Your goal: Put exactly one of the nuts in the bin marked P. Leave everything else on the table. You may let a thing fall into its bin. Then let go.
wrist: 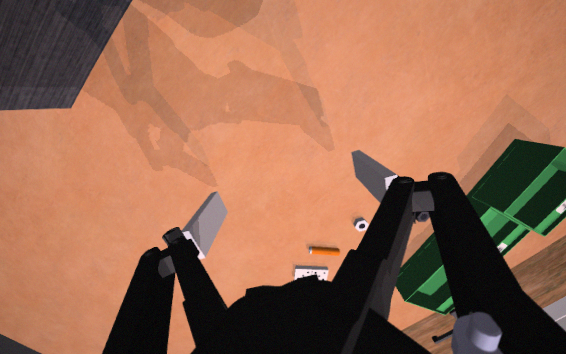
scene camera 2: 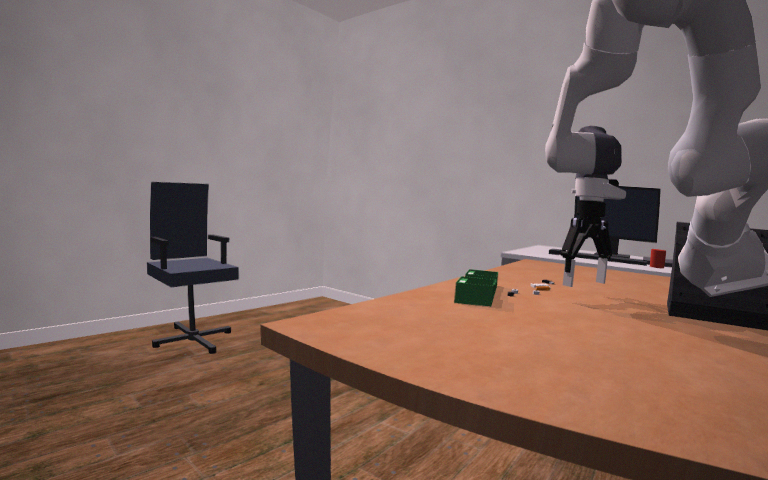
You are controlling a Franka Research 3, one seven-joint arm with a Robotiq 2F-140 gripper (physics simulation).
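Observation:
One silver nut [wrist: 356, 223] [scene camera 2: 536, 292] lies on the table, in the wrist view below and left of the right fingertip. A second nut [wrist: 423, 216] shows dark between the right finger's links. My gripper [wrist: 285, 184] [scene camera 2: 585, 278] is wide open and empty, above the table and to the side of the nuts. Green bins [wrist: 517, 170] [scene camera 2: 474, 292] stand side by side, at the right in the wrist view. Their small white labels are too unclear to read, so I cannot tell which is P. The right finger covers part of the bins in the wrist view.
An orange cylinder [wrist: 326, 251] [scene camera 2: 542, 288] and a white domino [wrist: 302, 271] lie near the nuts. A small dark item [scene camera 2: 547, 281] lies behind them, and another dark item [scene camera 2: 510, 294] is near the bins. The dark robot base block [wrist: 45, 55] stands across the table.

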